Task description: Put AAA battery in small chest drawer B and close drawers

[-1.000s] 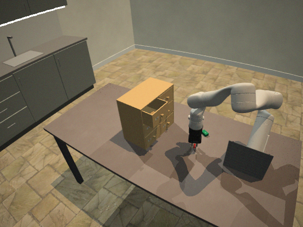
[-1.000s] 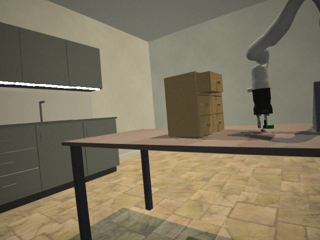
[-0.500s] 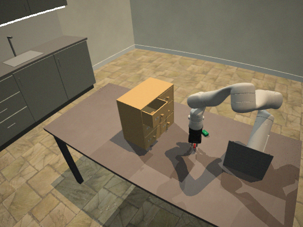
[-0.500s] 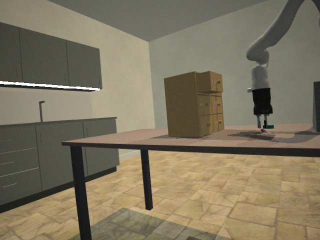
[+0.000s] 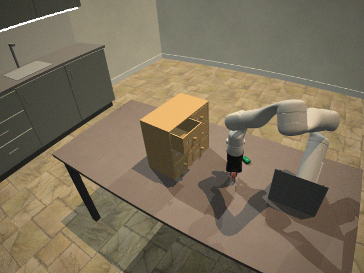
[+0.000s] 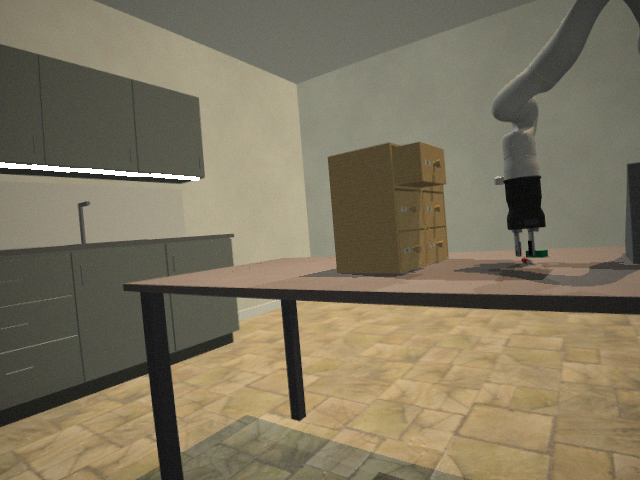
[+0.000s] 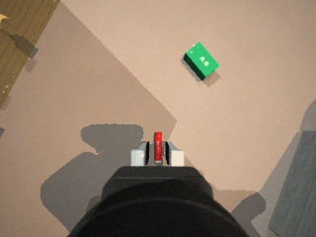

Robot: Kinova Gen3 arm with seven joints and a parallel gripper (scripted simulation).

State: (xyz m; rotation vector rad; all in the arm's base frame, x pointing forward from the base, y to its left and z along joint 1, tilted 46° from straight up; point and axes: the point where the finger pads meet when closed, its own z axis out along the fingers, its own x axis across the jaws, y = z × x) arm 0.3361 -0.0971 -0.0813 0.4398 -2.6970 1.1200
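Right now my hand is 3 cm above the red AAA battery. The rest, counted from my hand: green block: 1 cm behind, 15 cm to the right, 3 cm below.
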